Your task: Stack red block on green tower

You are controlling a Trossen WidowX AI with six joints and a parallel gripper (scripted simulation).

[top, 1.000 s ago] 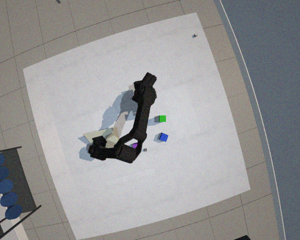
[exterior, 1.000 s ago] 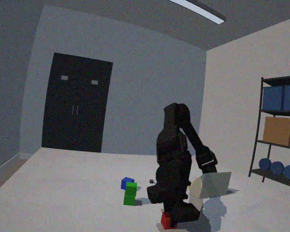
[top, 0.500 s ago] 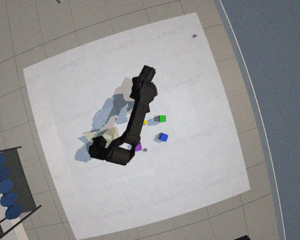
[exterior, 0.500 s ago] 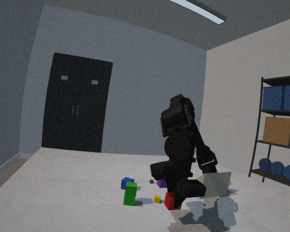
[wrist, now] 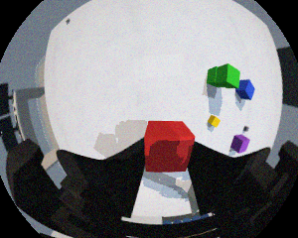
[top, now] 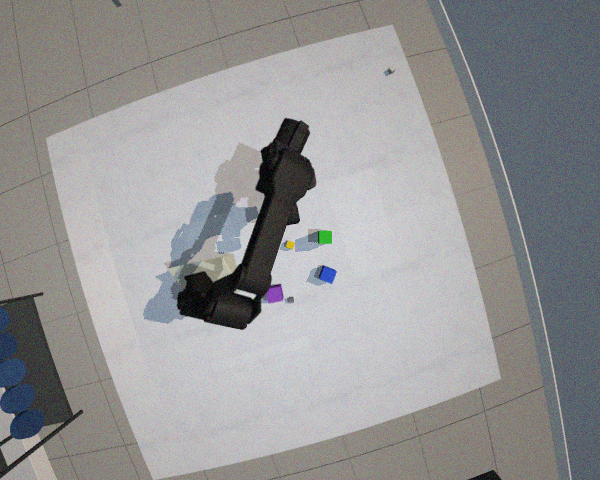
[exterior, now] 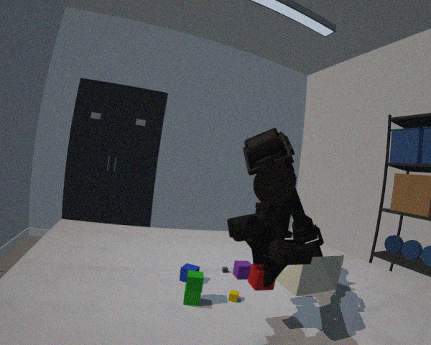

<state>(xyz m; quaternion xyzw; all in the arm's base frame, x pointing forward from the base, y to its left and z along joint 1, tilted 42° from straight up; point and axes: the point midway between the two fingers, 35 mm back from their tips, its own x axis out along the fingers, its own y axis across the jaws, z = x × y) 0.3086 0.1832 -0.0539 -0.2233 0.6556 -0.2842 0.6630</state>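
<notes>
Now: gripper tip 2 cm past the yellow cube, 14 cm to the left of it and 11 cm above it. Round my gripper tip: purple cube: 11 cm behind, 27 cm to the right, 10 cm below; then red block: 1 cm above.
</notes>
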